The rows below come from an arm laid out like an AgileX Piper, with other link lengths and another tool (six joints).
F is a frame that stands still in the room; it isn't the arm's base.
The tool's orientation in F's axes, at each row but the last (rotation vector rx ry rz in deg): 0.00, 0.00, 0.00; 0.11, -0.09, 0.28; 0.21, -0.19, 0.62; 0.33, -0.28, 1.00; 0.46, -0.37, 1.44; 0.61, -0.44, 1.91; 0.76, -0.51, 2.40; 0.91, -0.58, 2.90; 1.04, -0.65, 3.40
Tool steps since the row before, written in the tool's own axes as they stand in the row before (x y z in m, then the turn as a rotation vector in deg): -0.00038, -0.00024, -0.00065, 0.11, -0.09, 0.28; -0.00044, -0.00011, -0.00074, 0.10, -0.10, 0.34; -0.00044, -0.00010, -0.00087, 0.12, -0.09, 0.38; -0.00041, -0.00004, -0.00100, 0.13, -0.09, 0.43; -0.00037, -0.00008, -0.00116, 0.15, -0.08, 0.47; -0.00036, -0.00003, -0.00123, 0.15, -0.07, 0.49; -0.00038, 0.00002, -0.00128, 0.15, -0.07, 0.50; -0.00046, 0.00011, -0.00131, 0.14, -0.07, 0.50; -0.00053, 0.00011, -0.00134, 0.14, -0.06, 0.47
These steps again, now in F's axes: -0.00038, -0.00024, -0.00065, 0.11, -0.09, 0.28; -0.00044, -0.00011, -0.00074, 0.10, -0.10, 0.34; -0.00044, -0.00010, -0.00087, 0.12, -0.09, 0.38; -0.00040, -0.00004, -0.00100, 0.13, -0.09, 0.43; -0.00036, -0.00008, -0.00116, 0.15, -0.08, 0.47; -0.00035, -0.00003, -0.00123, 0.15, -0.07, 0.49; -0.00037, 0.00002, -0.00128, 0.15, -0.07, 0.50; -0.00045, 0.00011, -0.00131, 0.14, -0.07, 0.50; -0.00052, 0.00010, -0.00134, 0.14, -0.06, 0.47
